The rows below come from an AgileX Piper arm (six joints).
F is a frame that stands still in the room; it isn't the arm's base.
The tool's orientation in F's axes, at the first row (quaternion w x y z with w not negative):
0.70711 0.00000 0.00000 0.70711
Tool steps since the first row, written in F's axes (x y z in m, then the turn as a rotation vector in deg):
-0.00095 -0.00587 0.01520 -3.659 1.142 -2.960
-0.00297 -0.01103 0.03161 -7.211 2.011 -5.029
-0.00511 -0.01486 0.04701 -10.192 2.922 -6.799
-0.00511 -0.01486 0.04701 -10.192 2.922 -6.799
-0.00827 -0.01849 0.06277 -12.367 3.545 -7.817
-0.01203 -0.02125 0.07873 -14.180 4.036 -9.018
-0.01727 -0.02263 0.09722 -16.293 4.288 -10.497
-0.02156 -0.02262 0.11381 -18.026 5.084 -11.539
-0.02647 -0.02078 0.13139 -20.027 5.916 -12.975
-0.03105 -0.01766 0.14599 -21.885 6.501 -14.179
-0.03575 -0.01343 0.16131 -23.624 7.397 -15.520
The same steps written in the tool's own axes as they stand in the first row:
-0.00587 0.00095 0.01520 1.142 3.659 -2.960
-0.01103 0.00297 0.03161 2.011 7.211 -5.029
-0.01486 0.00511 0.04701 2.922 10.192 -6.799
-0.01486 0.00511 0.04701 2.922 10.192 -6.799
-0.01849 0.00827 0.06277 3.545 12.367 -7.817
-0.02125 0.01203 0.07873 4.036 14.180 -9.018
-0.02263 0.01727 0.09722 4.288 16.293 -10.497
-0.02262 0.02156 0.11381 5.084 18.026 -11.539
-0.02078 0.02647 0.13139 5.916 20.027 -12.975
-0.01766 0.03105 0.14599 6.501 21.885 -14.179
-0.01343 0.03575 0.16131 7.397 23.624 -15.520

